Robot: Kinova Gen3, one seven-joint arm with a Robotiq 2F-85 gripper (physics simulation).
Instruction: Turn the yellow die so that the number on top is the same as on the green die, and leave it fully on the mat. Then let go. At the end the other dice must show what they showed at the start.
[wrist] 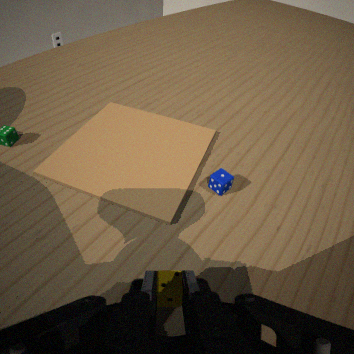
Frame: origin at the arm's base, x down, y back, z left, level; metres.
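Seen in the pictures: gripper, between the fingertips: point(168, 285).
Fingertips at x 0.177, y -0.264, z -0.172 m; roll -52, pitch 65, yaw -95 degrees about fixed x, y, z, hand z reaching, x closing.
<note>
Pixels of each thing's top centre, then the offset from my fingertips to it. Level surfaces: height alone.
- yellow die, centre of its top: point(169, 281) dx -0.010, dy +0.001, dz +0.000 m
- tan mat, centre of its top: point(132, 147) dx +0.019, dy -0.122, dz +0.097 m
- green die, centre of its top: point(4, 129) dx +0.006, dy -0.073, dz +0.226 m
- blue die, centre of its top: point(222, 174) dx +0.006, dy -0.114, dz +0.001 m
- wooden table, height of its surface: dx +0.023 m
My gripper point(168, 285) is shut on the yellow die point(170, 290) at the bottom middle. A yellow face with a few dark pips shows between the fingers; the die's other faces are hidden or too dark to read. The fingers are on the near side of the tan mat point(130, 150), apart from it in the view. The green die point(8, 136) lies on the table beyond the mat's left corner, near the left image edge. Its top shows several white pips, too small to count surely.
A blue die point(220, 182) lies on the wooden table point(280, 125) just right of the mat, with one white pip on top. Shadows of the arm fall over the table and the mat's near corner. A grey wall with a socket point(57, 39) stands behind.
</note>
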